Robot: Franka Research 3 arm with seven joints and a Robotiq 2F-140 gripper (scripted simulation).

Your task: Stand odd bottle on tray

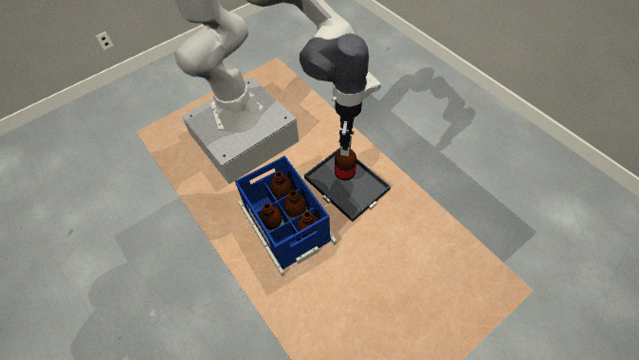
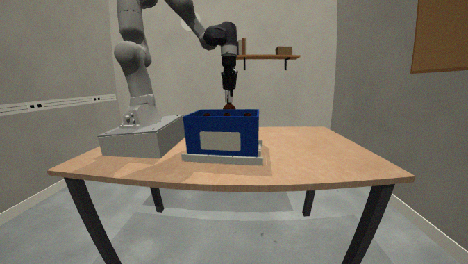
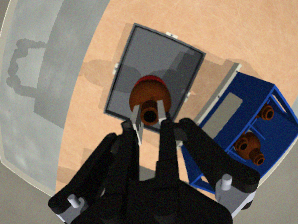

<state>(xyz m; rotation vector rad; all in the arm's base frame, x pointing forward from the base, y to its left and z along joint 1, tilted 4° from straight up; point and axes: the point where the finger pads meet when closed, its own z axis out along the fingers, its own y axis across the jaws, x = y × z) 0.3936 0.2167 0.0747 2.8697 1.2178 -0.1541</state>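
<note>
The bottle is 80 mm below my hand. Round my hand: blue crate: 260 mm to the right, 140 mm below, 30 mm ahead; dark grey tray: 210 mm below, 10 mm ahead.
</note>
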